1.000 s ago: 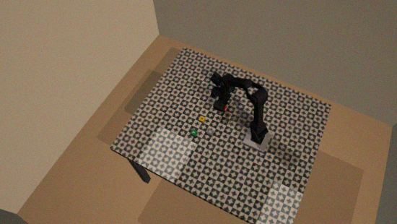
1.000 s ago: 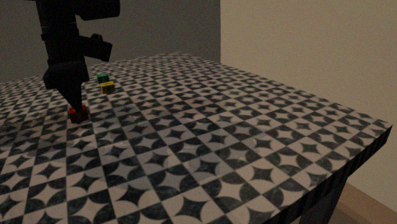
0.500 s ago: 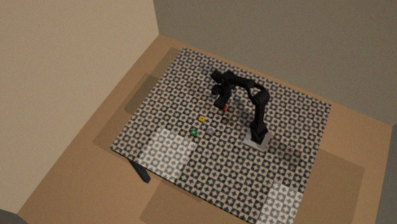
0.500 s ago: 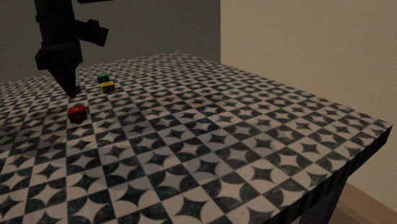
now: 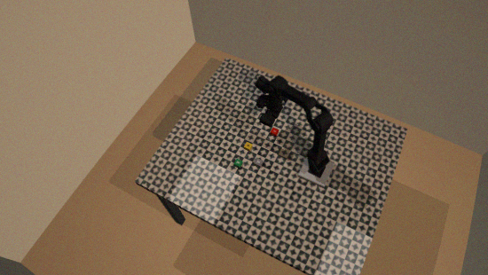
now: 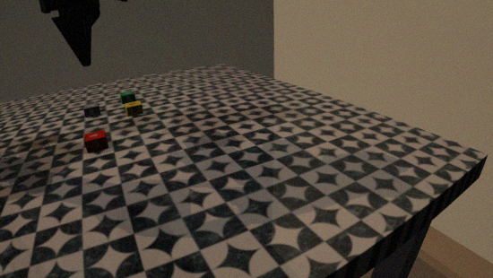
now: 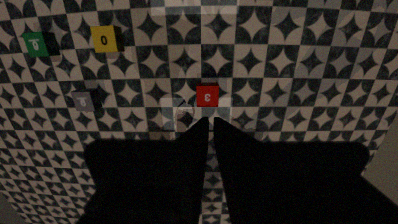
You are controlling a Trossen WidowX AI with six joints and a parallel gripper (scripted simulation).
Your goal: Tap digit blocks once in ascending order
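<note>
Right now my gripper tip is 240 mm to the right of the green block, 110 mm above it and 60 mm short of it. From my gripper tip the other things lie so: grey block: 190 mm to the left, 110 mm below, 30 mm behind; red block: 110 mm below, 10 mm behind; yellow block: 140 mm to the left, 110 mm below, 60 mm ahead.
</note>
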